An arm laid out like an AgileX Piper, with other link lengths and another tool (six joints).
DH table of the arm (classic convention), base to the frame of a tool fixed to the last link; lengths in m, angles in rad. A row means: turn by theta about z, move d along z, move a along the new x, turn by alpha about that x. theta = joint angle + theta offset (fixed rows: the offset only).
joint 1: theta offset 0; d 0.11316; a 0; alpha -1.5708
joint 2: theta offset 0.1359; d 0; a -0.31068; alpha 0
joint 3: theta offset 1.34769; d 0; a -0.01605; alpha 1.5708
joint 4: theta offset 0; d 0.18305; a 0; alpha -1.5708
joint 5: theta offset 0; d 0; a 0; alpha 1.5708
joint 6: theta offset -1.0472; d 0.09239; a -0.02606; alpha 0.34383
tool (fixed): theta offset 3.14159; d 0.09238; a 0; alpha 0
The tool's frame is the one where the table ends.
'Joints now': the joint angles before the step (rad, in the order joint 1, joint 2, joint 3, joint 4, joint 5, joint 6). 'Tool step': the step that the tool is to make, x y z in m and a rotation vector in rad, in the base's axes. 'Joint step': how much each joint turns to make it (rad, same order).
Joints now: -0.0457, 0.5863, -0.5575, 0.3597, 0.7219, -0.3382
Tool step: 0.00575, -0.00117, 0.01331, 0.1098, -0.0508, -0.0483
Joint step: 0.0000, 0.0020, 0.0001, 0.0702, -0.0651, 0.0504
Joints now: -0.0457, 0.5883, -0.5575, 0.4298, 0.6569, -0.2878
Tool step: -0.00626, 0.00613, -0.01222, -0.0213, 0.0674, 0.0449
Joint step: 0.0005, 0.0000, 0.0001, -0.0049, 0.0793, -0.0220
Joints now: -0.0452, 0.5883, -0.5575, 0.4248, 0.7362, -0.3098
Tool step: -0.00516, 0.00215, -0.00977, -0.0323, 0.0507, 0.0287
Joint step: 0.0018, 0.0000, 0.0000, -0.0260, 0.0566, -0.0096
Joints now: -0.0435, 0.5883, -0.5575, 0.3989, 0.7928, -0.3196
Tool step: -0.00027, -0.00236, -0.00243, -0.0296, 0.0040, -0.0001
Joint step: -0.0002, 0.0000, 0.0018, -0.0284, 0.0015, -0.0018
